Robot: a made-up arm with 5 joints.
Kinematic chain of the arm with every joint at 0, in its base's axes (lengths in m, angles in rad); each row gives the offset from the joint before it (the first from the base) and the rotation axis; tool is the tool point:
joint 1: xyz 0 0 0.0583 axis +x
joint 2: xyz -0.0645 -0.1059 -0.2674 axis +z
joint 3: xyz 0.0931 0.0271 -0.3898 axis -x
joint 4: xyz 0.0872 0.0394 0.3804 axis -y
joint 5: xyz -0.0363 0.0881 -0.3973 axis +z
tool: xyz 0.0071 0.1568 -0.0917
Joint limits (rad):
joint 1: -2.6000..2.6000
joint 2: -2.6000..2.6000
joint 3: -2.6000..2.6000
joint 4: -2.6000..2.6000
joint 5: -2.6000..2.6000
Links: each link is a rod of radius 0.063 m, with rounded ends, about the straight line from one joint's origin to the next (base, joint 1, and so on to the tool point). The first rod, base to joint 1, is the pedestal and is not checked.
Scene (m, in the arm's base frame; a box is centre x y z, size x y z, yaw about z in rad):
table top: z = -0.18
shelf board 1: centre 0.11 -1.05 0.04 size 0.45 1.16 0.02 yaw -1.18
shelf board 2: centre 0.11 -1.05 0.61 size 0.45 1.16 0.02 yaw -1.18
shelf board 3: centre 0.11 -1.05 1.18 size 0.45 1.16 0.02 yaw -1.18
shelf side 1: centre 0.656 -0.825 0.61 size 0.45 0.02 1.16 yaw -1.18
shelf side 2: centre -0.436 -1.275 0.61 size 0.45 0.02 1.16 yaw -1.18
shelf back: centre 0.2 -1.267 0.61 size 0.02 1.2 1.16 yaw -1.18
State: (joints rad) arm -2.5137 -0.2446 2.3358 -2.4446 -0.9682
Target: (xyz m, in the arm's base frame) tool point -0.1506 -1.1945 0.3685
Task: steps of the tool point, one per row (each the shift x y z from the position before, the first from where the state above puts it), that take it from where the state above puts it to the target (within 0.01 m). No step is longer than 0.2 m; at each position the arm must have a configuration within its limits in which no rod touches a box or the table.
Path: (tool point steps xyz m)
1: -0.0455 0.0715 -0.0374
2: -0.0254 0.0764 -0.0271
3: -0.0099 0.0784 -0.0173
4: 0.0015 0.0810 -0.0089
5: -0.0003 -0.0415 -0.0586
6: -0.0086 -0.0313 -0.0777
7: -0.0160 -0.0185 -0.0945
8: -0.0207 -0.0028 -0.1084
9: -0.0215 0.0158 -0.1184
10: 0.0508 -0.1488 -0.0221
11: 0.0593 -0.1393 -0.0007
12: 0.0596 -0.1237 0.0228

